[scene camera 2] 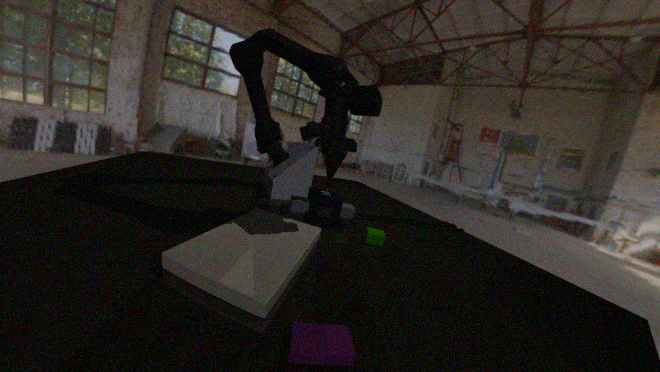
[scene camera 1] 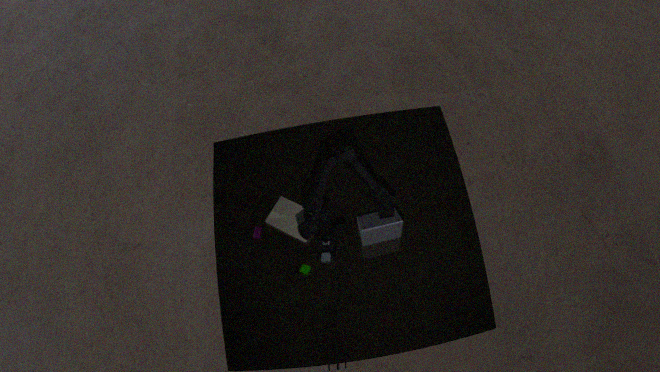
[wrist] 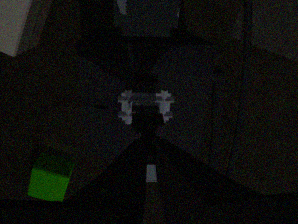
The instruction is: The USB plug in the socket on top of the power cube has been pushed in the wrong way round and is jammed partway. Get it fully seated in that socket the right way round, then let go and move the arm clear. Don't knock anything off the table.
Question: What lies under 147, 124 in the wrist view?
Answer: A USB plug.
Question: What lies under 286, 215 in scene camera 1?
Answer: A flat slab.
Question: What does my gripper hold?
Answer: A USB plug.
